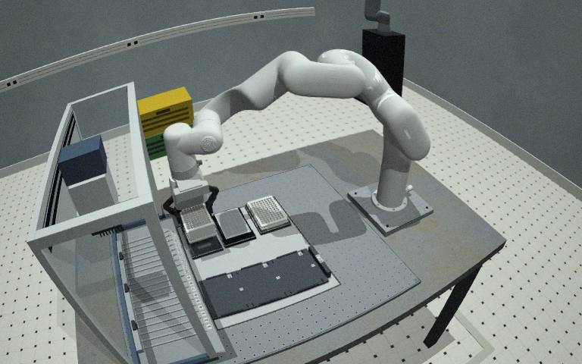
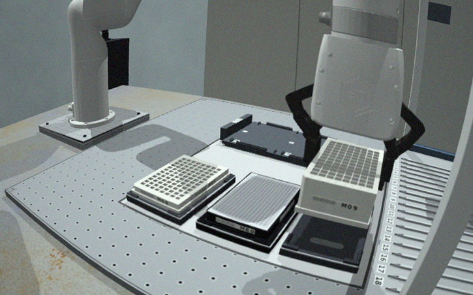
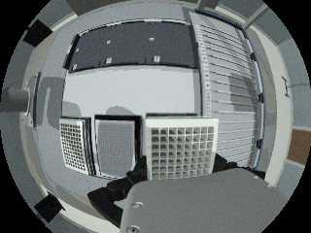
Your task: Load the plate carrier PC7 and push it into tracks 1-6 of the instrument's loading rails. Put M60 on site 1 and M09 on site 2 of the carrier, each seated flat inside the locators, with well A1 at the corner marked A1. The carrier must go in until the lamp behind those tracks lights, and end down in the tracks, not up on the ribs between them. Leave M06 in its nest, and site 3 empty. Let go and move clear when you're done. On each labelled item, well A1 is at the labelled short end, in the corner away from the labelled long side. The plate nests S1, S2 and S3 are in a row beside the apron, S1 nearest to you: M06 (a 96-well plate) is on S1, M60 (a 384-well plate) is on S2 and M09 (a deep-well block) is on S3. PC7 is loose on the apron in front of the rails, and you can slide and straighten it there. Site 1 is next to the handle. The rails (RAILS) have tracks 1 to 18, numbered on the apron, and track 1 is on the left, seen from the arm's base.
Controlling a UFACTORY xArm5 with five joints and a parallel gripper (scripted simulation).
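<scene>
Now: hand 240 mm to the right of the plate carrier PC7, 80 mm past it and 80 mm above it. The rest, counted from my hand: 96-well plate M06: 220 mm behind, 70 mm below, 10 mm to the left; then plate nest S2: 110 mm behind, 90 mm below; then plate nest S3: 90 mm below.
</scene>
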